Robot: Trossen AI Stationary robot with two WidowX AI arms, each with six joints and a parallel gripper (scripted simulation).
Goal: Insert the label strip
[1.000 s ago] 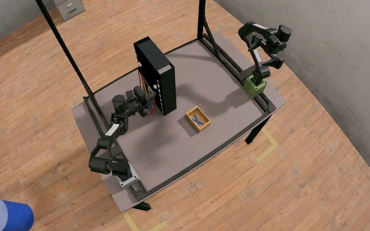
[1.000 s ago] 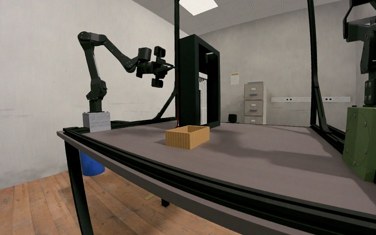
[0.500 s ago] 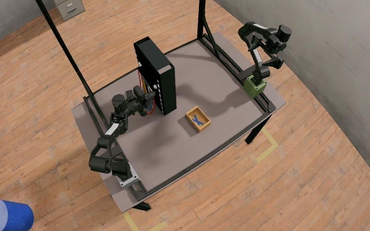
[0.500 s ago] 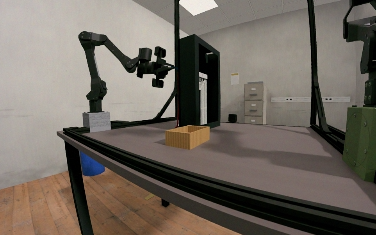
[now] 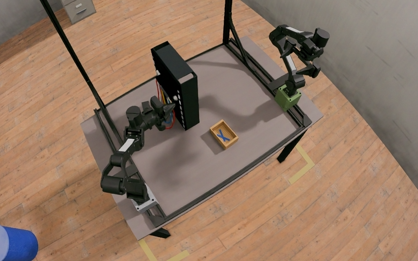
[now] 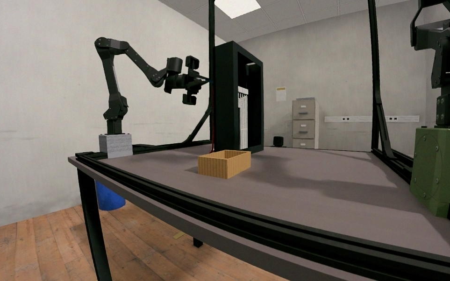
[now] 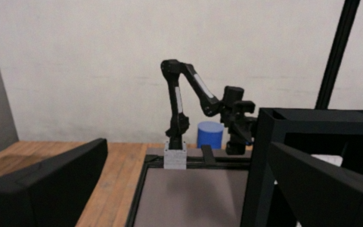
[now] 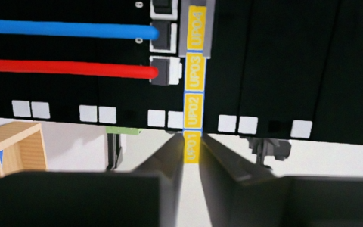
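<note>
The label strip lies 3 cm to the left of my right hand and 3 cm behind it. Also, from my right hand: wooden box 27 cm below, 20 cm to the left, 14 cm ahead; black patch panel 12 cm behind, 9 cm below, 7 cm to the left.
</note>
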